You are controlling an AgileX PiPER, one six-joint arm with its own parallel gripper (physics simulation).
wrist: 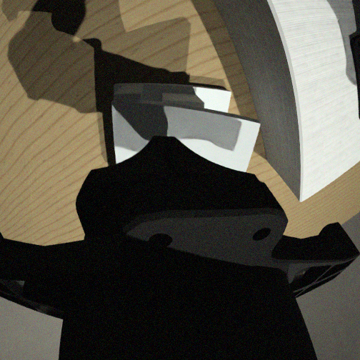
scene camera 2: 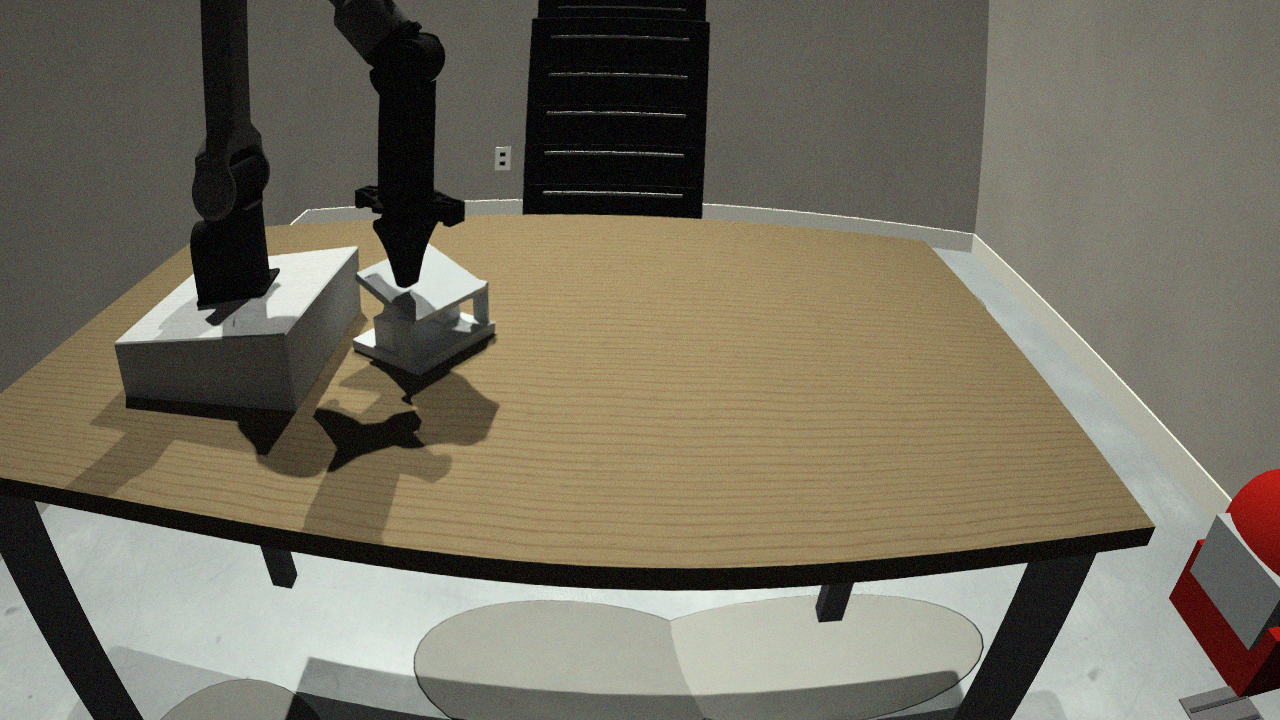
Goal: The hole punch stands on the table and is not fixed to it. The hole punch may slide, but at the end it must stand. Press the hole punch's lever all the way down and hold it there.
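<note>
The white hole punch (scene camera 2: 389, 333) (wrist: 216, 98) stands upright on the table (scene camera 2: 716, 402) (wrist: 40, 175), close beside the robot's white base block. Its lever (scene camera 2: 449, 277) (wrist: 200, 126) is a flat white plate that slants above the punch's base, with an open gap between them by the post at the right in the scene view. My gripper (scene camera 2: 405, 284) (wrist: 162, 150) is shut, with its fingers together pointing down. The tips are at the lever's top face, touching it or very close above; contact cannot be told for certain. In the wrist view the gripper hides part of the lever.
The white base block (scene camera 2: 205, 371) (wrist: 325, 100) carries the arm at the table's left, with a narrow gap to the hole punch. A black drawer cabinet (scene camera 2: 617, 134) stands behind the table. A red and grey object (scene camera 2: 1208, 586) is at the far right, beyond the table edge.
</note>
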